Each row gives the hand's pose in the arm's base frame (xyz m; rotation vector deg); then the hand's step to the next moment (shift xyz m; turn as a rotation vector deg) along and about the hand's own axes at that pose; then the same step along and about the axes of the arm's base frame.
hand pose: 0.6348 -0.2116 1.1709 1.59 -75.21 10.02
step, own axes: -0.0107 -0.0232 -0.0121 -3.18 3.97 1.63
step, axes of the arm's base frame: 0.0123 -0.0226 -0.0116 -2.91 3.36 -2.96
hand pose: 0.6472 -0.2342 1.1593 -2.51 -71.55 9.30
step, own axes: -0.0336 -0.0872 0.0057 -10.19 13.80 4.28
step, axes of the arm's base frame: -0.0071 -0.0914 -0.0192 -8.54 11.90 -9.91
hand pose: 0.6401 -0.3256 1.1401 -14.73 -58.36 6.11
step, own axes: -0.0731 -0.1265 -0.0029 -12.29 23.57 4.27
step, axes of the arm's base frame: -0.0397 -0.1376 -0.0288 -9.32 20.89 -14.20
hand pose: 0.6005 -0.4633 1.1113 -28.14 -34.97 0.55
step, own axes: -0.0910 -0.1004 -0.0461 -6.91 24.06 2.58
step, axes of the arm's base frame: -0.0629 -0.1229 -0.0378 -3.89 21.39 -12.67
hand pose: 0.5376 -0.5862 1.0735 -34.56 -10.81 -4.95
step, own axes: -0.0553 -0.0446 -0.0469 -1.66 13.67 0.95
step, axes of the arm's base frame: -0.0531 -0.0620 -0.0242 0.09 11.80 -7.16
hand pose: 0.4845 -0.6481 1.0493 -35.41 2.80 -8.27
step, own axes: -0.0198 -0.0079 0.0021 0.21 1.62 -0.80
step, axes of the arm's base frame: -0.0203 -0.0022 0.0063 0.33 0.81 -1.59
